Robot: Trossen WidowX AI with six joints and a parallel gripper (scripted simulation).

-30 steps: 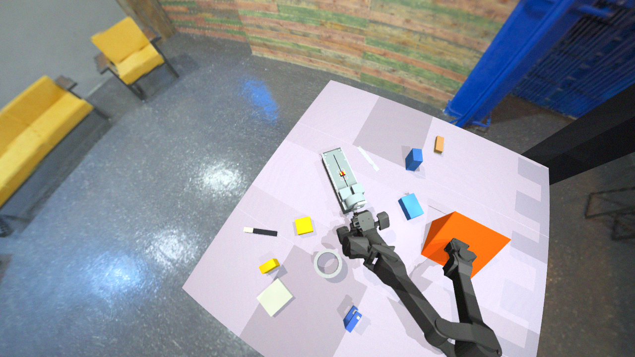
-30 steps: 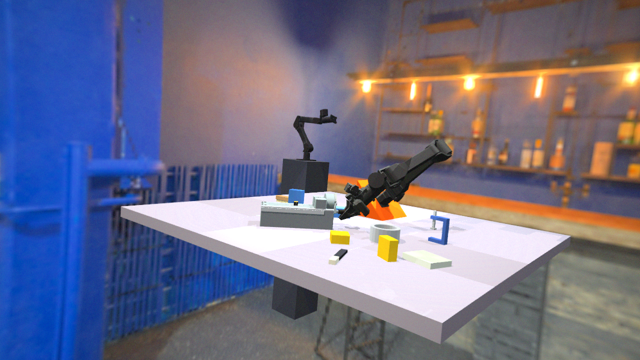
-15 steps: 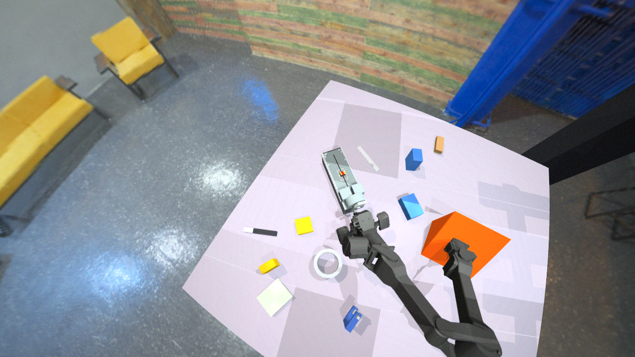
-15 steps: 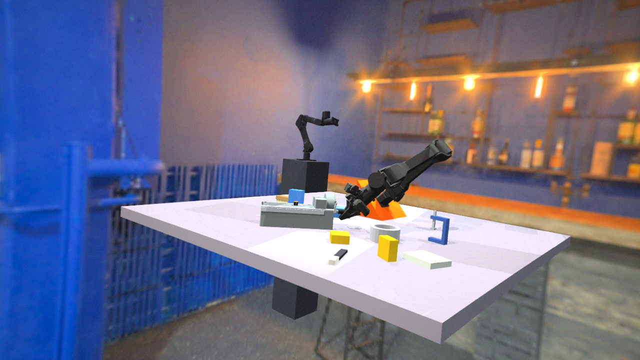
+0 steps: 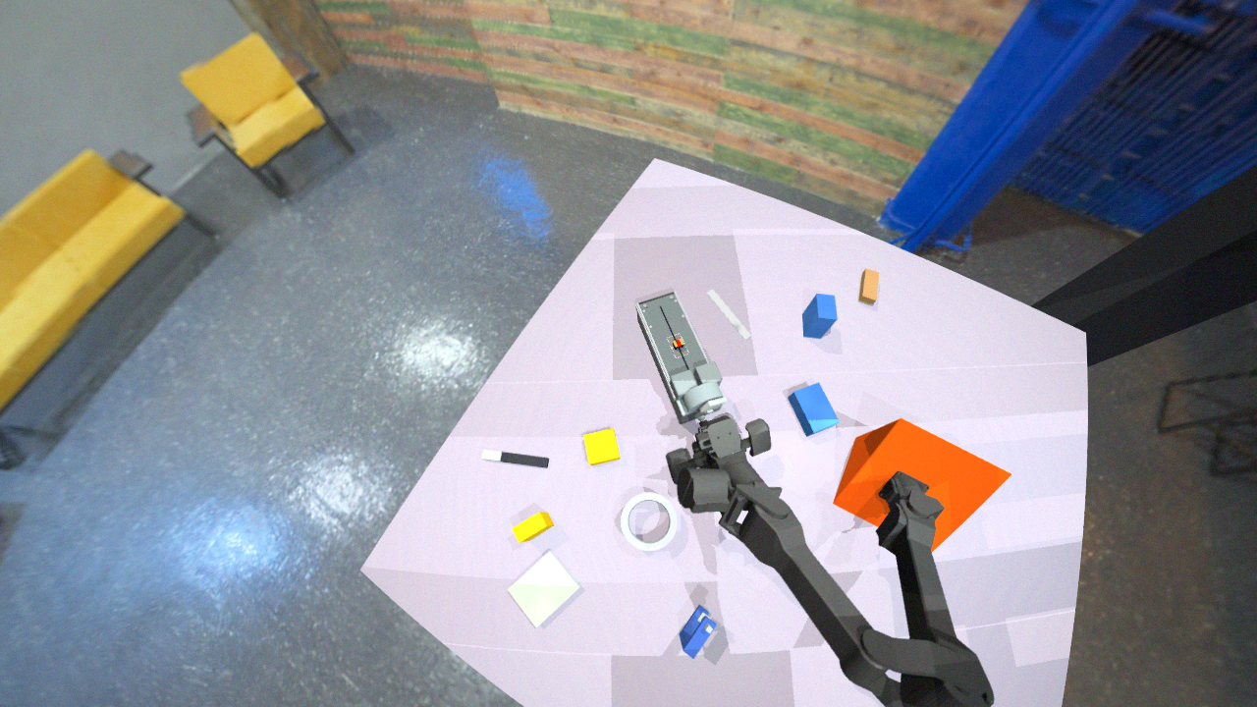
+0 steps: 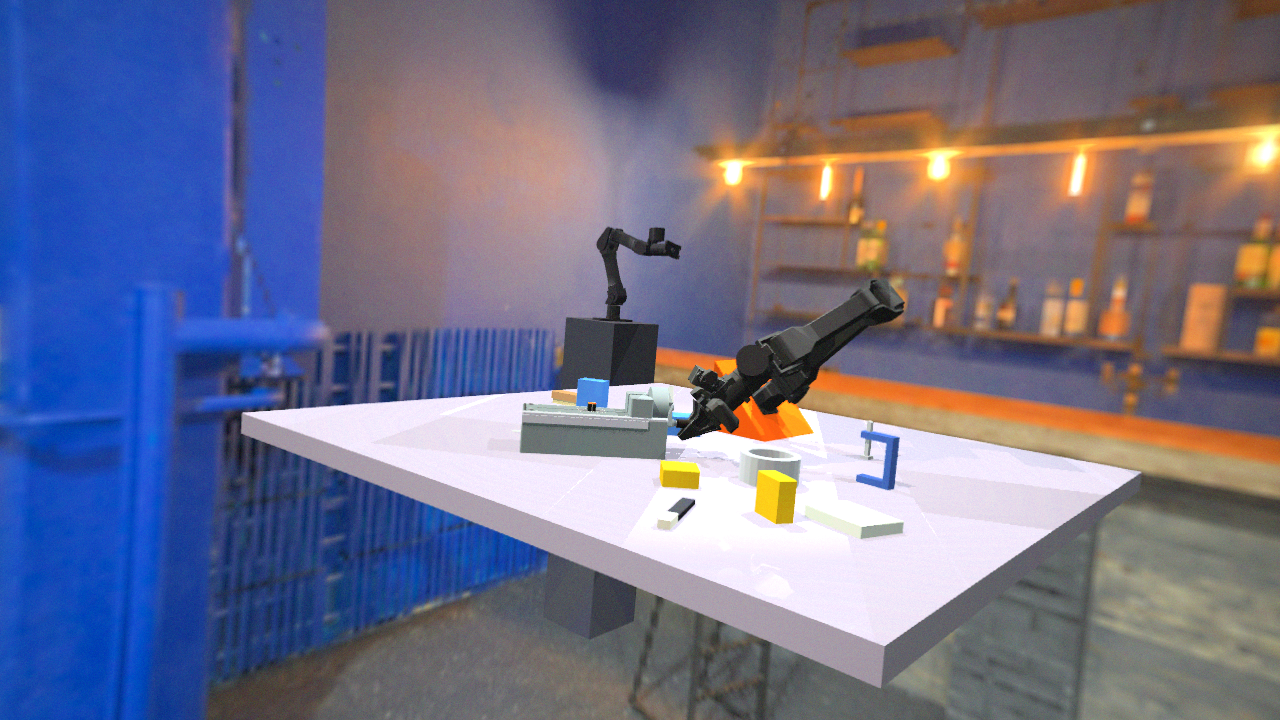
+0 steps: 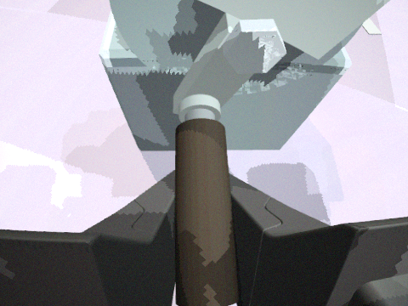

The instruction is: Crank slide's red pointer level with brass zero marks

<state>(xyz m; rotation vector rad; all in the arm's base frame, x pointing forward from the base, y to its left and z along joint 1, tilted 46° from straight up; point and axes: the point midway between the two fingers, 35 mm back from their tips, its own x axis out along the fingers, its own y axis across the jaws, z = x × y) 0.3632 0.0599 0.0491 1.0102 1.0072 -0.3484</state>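
Right now my gripper tip is 30 mm below the brown crank handle, 10 mm to the right of it and 10 mm past it. Also, from my gripper tip: metal strip (280 mm to the right, 60 mm ahead, 30 mm below); blue clamp (320 mm to the left, 150 mm behind, 20 mm above); red pointer (120 mm to the right, 120 mm ahead, 50 mm above).
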